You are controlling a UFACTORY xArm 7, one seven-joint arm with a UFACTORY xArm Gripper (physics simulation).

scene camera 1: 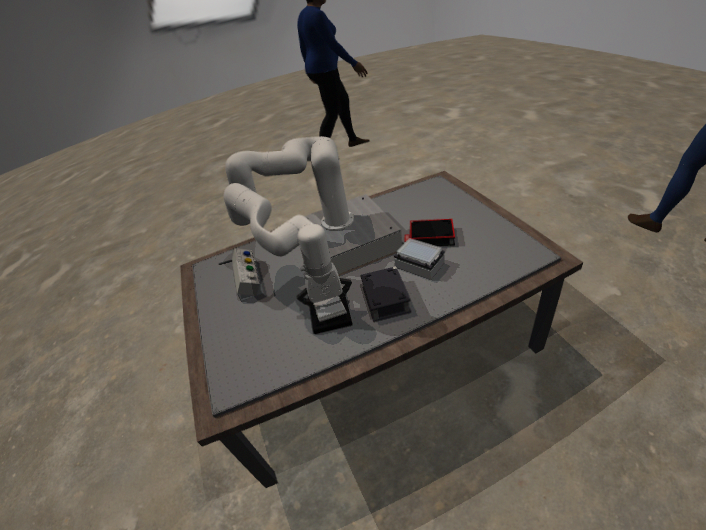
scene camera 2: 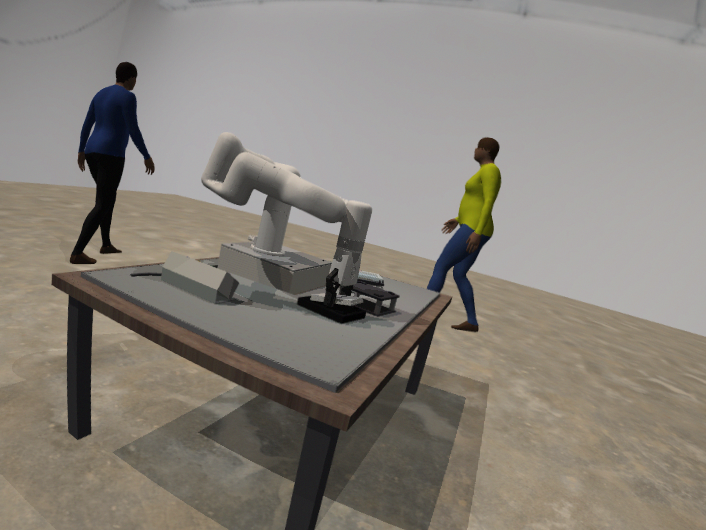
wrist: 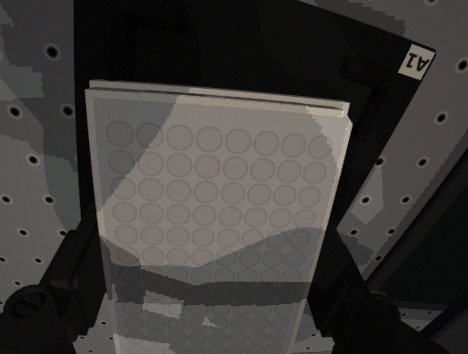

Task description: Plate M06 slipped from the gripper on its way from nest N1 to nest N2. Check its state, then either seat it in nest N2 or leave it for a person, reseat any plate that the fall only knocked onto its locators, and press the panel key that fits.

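Pixels of known places: gripper, fingertip midpoint: (scene camera 1: 328, 308) (scene camera 2: 336, 303) (wrist: 212, 231); arm's base at its link origin: (scene camera 1: 337, 221) (scene camera 2: 267, 251).
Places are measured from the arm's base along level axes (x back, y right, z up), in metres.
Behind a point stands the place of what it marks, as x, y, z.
A clear well plate (wrist: 215, 200) @[-0.319, 0.215, -0.038] (scene camera 1: 331, 309) @[-0.389, 0.223, -0.024] is between the two black fingers of my gripper (wrist: 212, 231) @[-0.350, 0.219, -0.054] (scene camera 2: 340, 295) @[-0.350, 0.219, -0.054], which is shut on it by its long sides. The plate is low over a black nest (wrist: 250, 45) @[-0.275, 0.199, -0.060] (scene camera 1: 331, 327) @[-0.414, 0.245, -0.068] (scene camera 2: 317, 306) @[-0.311, 0.269, -0.063] with an A1 label (wrist: 417, 62) @[-0.283, 0.140, -0.060] at one corner. In the wrist view the plate's edges and the nest's do not line up fully. Whether the plate touches the nest floor is hidden. No plate or nest number can be read. A panel (scene camera 1: 245, 281) @[-0.102, 0.415, -0.008] (scene camera 2: 199, 277) @[-0.028, 0.441, -0.033] shows blue, yellow and green keys in scene camera 1.
A dark raised stand (scene camera 1: 384, 286) @[-0.401, 0.043, -0.025] (scene camera 2: 376, 292) @[-0.428, 0.059, -0.025] is right beside the black nest. Behind it a grey block holds a pale plate (scene camera 1: 420, 252) @[-0.350, -0.135, -0.011], which looks slightly tilted. A red-rimmed black tray (scene camera 1: 431, 228) @[-0.226, -0.277, -0.042] is farther back. Two people (scene camera 2: 108, 125) (scene camera 2: 480, 196) are on the floor beyond the table.
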